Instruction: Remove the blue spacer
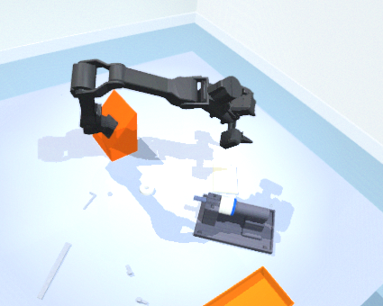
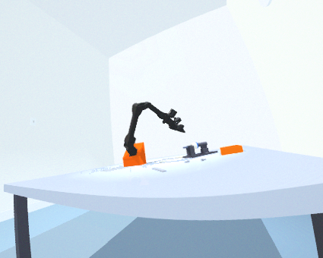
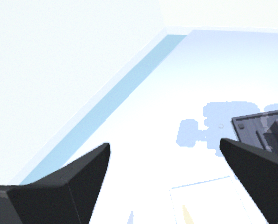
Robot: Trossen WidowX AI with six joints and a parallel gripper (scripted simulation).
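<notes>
The grey-blue shaft lies 90 mm ahead of my gripper tip, 170 mm to the right of it and 140 mm below it. Also, from my gripper tip: thin blue spacer (100 mm ahead, 150 mm to the right, 140 mm below); cream sheet (20 mm behind, 40 mm to the right, 220 mm below); orange tray (320 mm ahead, 300 mm to the right, 210 mm below).
</notes>
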